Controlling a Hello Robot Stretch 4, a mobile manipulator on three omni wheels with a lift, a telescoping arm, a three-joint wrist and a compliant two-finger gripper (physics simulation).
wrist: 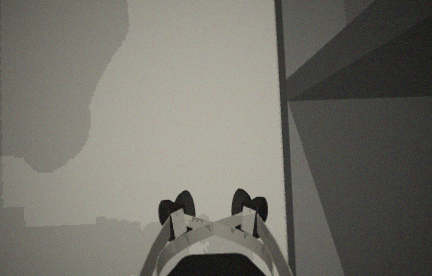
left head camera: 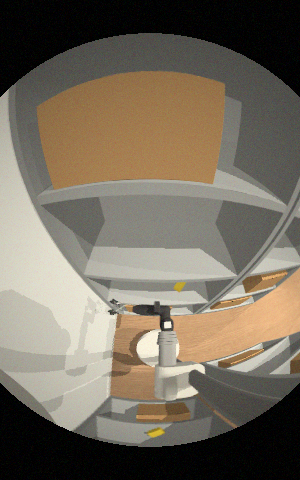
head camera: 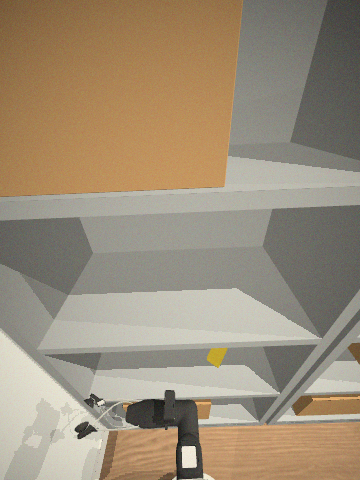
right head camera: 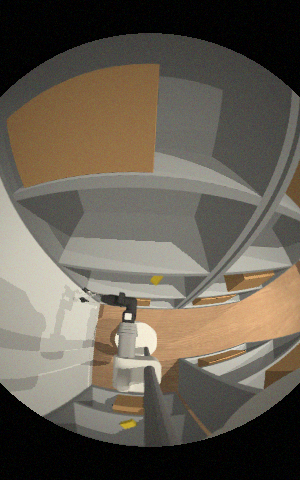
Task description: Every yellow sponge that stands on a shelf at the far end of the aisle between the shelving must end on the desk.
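Where they show: gripper, fingertip midpoint: (wrist: pixel 213 205) (left head camera: pixel 108 305) (head camera: pixel 79 414) (right head camera: pixel 80 293); robot's base at its link origin: (left head camera: pixel 157 347) (right head camera: pixel 136 339).
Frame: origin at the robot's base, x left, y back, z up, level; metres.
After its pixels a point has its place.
Observation:
A yellow sponge (head camera: pixel 217 357) {x -0.156, y -0.509, z 0.551 m} (left head camera: pixel 179 286) {x -0.156, y -0.512, z 0.551 m} (right head camera: pixel 156 280) {x -0.161, y -0.506, z 0.551 m} is on a lower shelf of the shelving in front, right of the arm's wrist. Another yellow sponge (left head camera: pixel 155 432) (right head camera: pixel 128 424) is on a shelf of the opposite unit, at the bottom of both side head views. My gripper (head camera: pixel 90 415) (left head camera: pixel 114 307) (right head camera: pixel 84 295) {x 0.311, y -0.264, z 0.813 m} (wrist: pixel 213 205) {x 0.311, y -0.264, z 0.813 m} points left toward the white wall, away from the sponges. Its two fingertips stand apart, with nothing between them. The desk does not show in these views.
A large brown box (head camera: pixel 115 95) {x 0.069, y -0.397, z 1.544 m} (left head camera: pixel 135 130) {x 0.107, y -0.397, z 1.537 m} (right head camera: pixel 90 125) {x 0.059, y -0.397, z 1.544 m} stands on an upper shelf. The pale wall (head camera: pixel 30 390) {x 0.486, y -0.325, z 0.825 m} (wrist: pixel 200 100) {x 0.487, y -0.253, z 0.947 m} is close to the gripper, beside the shelving's end. Smaller brown boxes (head camera: pixel 327 406) (left head camera: pixel 163 412) stand on low shelves. Wood floor (head camera: pixel 280 445) {x -0.508, y -0.289, z -0.027 m} runs between the units.

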